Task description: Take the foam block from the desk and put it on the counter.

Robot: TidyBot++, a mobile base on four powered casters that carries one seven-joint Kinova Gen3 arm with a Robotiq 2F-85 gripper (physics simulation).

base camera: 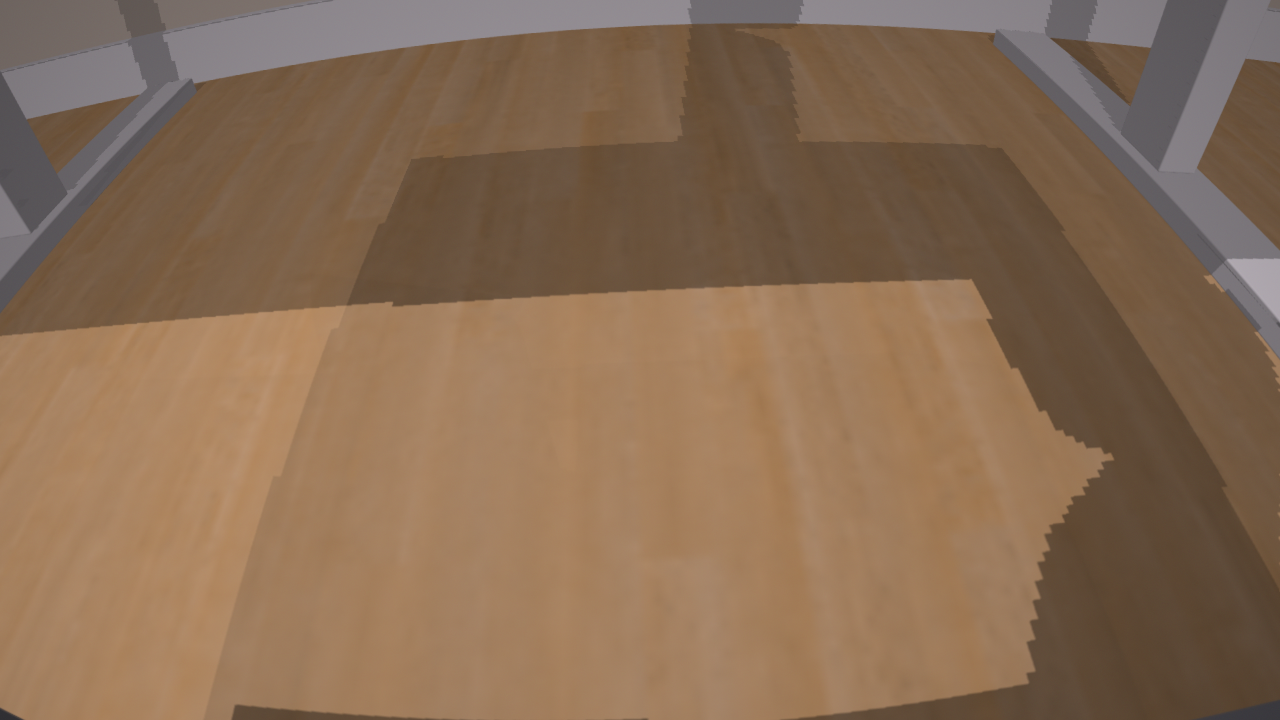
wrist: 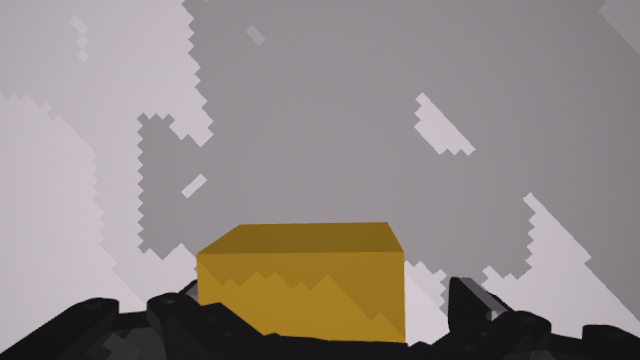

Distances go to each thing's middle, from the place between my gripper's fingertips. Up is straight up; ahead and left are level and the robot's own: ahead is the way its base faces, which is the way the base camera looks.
My hand is 10 mm past the yellow foam block [wrist: 333,281], 20 mm to the right of it and 20 mm below it.
